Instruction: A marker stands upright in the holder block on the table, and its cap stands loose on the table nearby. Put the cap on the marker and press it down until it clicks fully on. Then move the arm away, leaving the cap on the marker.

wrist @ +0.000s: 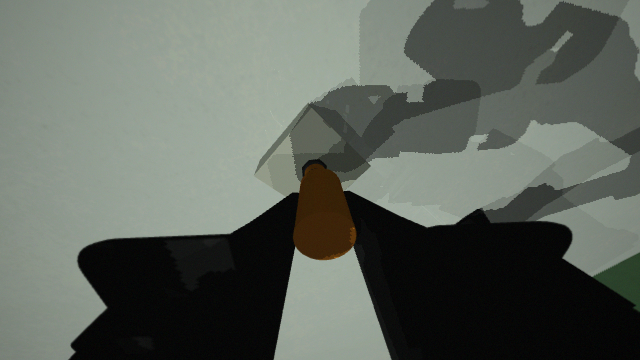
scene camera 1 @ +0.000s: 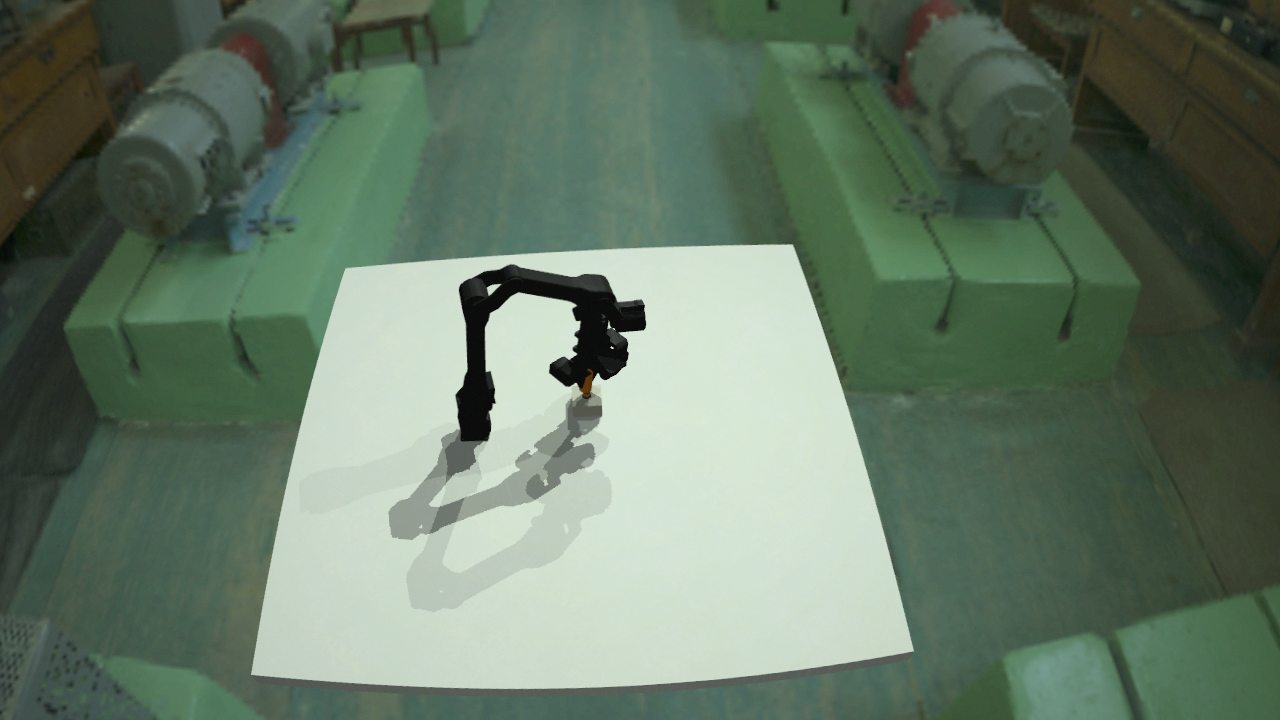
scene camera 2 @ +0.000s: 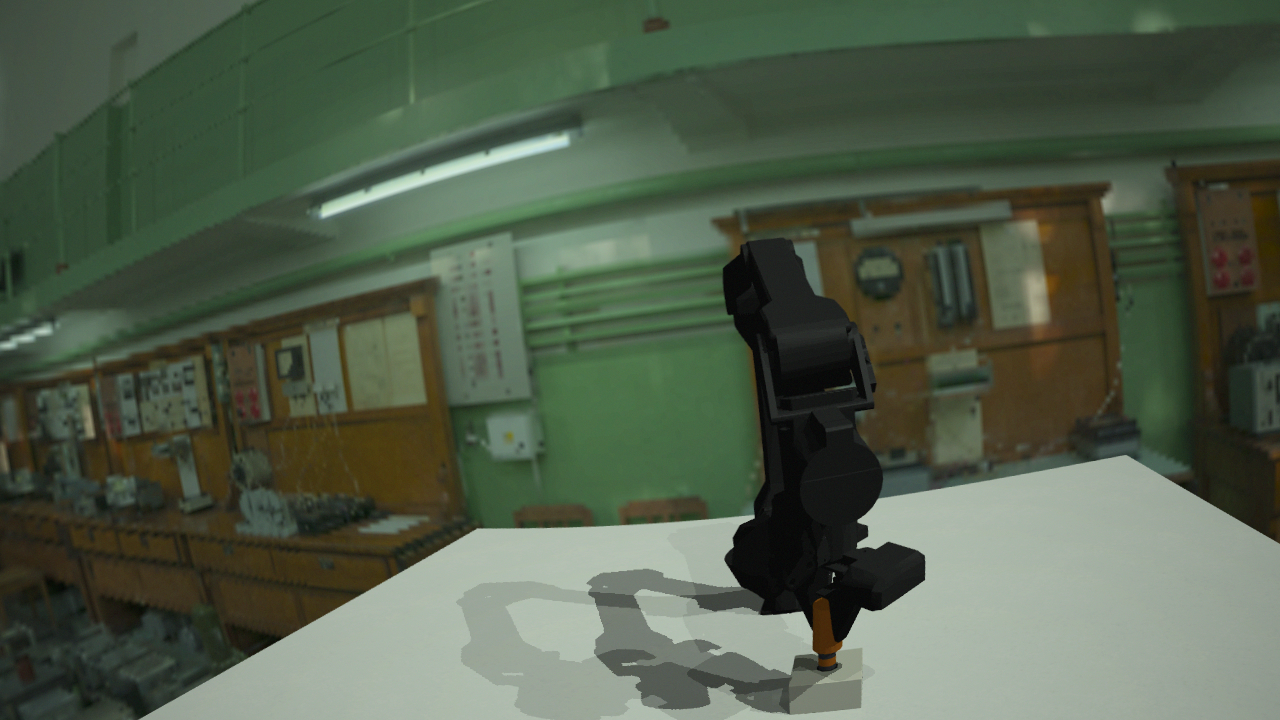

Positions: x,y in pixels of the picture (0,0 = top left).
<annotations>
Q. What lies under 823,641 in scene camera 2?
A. An orange cap.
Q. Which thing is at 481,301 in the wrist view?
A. My gripper.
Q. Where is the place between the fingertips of my gripper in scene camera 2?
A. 829,635
</annotations>
